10 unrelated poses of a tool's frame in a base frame.
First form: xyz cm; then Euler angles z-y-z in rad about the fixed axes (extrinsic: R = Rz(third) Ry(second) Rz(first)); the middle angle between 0 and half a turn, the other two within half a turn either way.
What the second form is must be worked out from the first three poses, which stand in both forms.
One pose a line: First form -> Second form
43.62 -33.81 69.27 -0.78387 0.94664 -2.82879 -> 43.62 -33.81 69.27 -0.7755 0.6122 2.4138
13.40 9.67 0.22 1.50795 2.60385 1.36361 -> 13.40 9.67 0.22 2.6047 0.0322 2.9884
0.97 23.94 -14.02 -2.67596 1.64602 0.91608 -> 0.97 23.94 -14.02 -1.7371 -1.0996 -0.5063
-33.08 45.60 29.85 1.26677 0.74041 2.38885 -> -33.08 45.60 29.85 0.7171 0.2033 -2.5511
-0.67 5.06 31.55 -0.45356 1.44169 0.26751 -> -0.67 5.06 31.55 -1.2827 1.1005 -1.0451
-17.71 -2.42 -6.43 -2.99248 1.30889 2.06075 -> -17.71 -2.42 -6.43 -0.5061 -1.2703 -0.5551
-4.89 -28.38 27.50 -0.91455 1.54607 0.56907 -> -4.89 -28.38 27.50 -1.5396 0.6560 -0.9827
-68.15 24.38 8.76 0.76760 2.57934 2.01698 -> -68.15 24.38 8.76 2.7291 0.3937 -1.9756
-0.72 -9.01 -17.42 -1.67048 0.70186 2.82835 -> -0.72 -9.01 -17.42 -0.6994 -0.0643 1.1813
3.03 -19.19 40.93 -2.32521 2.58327 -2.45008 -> 3.03 -19.19 40.93 -2.7145 -0.3713 2.9353
